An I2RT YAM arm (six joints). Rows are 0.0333 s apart.
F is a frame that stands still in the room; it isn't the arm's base.
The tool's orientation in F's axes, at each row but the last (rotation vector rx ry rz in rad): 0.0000, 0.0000, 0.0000; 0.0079, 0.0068, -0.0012; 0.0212, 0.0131, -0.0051; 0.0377, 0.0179, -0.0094; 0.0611, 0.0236, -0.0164; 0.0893, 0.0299, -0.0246; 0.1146, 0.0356, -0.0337; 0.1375, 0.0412, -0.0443; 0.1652, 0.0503, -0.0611; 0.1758, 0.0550, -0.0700; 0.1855, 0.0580, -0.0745; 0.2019, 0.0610, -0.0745; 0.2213, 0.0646, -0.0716
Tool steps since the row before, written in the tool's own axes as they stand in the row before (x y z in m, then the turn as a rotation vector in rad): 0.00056, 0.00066, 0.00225, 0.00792, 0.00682, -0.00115; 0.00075, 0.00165, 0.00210, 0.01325, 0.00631, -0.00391; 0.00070, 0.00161, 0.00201, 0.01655, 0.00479, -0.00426; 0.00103, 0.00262, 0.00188, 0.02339, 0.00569, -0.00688; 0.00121, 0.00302, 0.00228, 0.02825, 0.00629, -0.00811; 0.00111, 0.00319, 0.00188, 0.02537, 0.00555, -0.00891; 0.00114, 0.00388, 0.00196, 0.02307, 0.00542, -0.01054; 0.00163, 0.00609, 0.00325, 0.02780, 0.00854, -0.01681; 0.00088, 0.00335, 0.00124, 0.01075, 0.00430, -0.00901; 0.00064, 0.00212, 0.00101, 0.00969, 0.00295, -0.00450; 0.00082, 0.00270, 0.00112, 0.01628, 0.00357, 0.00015; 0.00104, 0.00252, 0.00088, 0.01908, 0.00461, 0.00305; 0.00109, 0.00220, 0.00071, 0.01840, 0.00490, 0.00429
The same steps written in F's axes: 0.00056, 0.00066, 0.00225, 0.00792, 0.00682, -0.00115; 0.00077, 0.00163, 0.00211, 0.01323, 0.00633, -0.00395; 0.00073, 0.00156, 0.00203, 0.01652, 0.00480, -0.00437; 0.00109, 0.00254, 0.00196, 0.02332, 0.00573, -0.00708; 0.00131, 0.00286, 0.00243, 0.02816, 0.00633, -0.00839; 0.00125, 0.00298, 0.00212, 0.02524, 0.00573, -0.00916; 0.00134, 0.00359, 0.00234, 0.02288, 0.00586, -0.01071; 0.00204, 0.00551, 0.00397, 0.02751, 0.00962, -0.01670; 0.00115, 0.00304, 0.00172, 0.01059, 0.00512, -0.00877; 0.00084, 0.00186, 0.00132, 0.00965, 0.00306, -0.00450; 0.00109, 0.00238, 0.00154, 0.01650, 0.00235, -0.00025; 0.00128, 0.00221, 0.00129, 0.01952, 0.00259, 0.00260; 0.00130, 0.00191, 0.00109, 0.01894, 0.00264, 0.00392
